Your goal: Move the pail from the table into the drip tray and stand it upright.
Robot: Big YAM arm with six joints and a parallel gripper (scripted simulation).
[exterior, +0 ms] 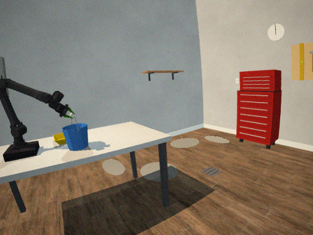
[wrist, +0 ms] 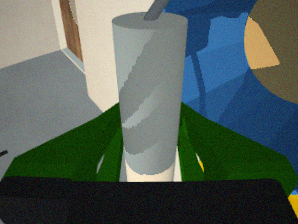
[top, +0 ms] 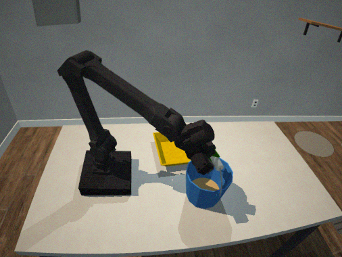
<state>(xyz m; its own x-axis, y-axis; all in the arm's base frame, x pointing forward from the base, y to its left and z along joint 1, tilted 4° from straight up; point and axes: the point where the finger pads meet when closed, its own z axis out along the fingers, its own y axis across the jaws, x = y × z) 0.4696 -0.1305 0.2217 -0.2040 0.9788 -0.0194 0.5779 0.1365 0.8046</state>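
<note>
Now: the blue pail 100 mm below my hand. From my hand the other things lie so: yellow drip tray (300 mm to the left, 240 mm below, 90 mm behind); then pail handle (30 mm below).
</note>
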